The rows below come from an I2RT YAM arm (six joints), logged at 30 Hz.
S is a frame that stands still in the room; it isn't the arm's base.
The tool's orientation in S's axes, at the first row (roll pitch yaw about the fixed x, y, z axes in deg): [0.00, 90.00, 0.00]
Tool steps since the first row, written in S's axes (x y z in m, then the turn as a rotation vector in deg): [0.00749, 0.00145, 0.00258, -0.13, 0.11, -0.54]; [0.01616, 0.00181, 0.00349, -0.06, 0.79, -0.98]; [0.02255, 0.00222, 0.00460, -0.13, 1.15, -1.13]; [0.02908, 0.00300, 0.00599, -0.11, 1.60, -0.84]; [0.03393, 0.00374, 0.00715, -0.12, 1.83, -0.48]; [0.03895, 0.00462, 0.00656, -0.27, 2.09, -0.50]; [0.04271, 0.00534, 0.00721, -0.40, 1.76, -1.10]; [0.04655, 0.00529, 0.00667, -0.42, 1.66, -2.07]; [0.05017, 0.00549, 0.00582, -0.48, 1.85, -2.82]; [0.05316, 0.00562, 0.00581, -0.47, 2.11, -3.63]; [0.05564, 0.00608, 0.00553, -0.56, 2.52, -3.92]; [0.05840, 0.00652, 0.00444, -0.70, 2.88, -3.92]
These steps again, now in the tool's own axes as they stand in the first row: [-0.00258, 0.00145, 0.00749, 0.54, 0.11, -0.13]; [-0.00349, 0.00181, 0.01616, 0.98, 0.79, -0.06]; [-0.00460, 0.00222, 0.02255, 1.13, 1.15, -0.13]; [-0.00599, 0.00300, 0.02908, 0.84, 1.60, -0.11]; [-0.00715, 0.00374, 0.03393, 0.48, 1.83, -0.12]; [-0.00656, 0.00462, 0.03895, 0.50, 2.09, -0.27]; [-0.00721, 0.00534, 0.04271, 1.10, 1.76, -0.40]; [-0.00667, 0.00529, 0.04655, 2.07, 1.66, -0.42]; [-0.00582, 0.00549, 0.05017, 2.82, 1.85, -0.48]; [-0.00581, 0.00562, 0.05316, 3.63, 2.11, -0.47]; [-0.00553, 0.00608, 0.05564, 3.92, 2.52, -0.56]; [-0.00444, 0.00652, 0.05840, 3.92, 2.88, -0.70]
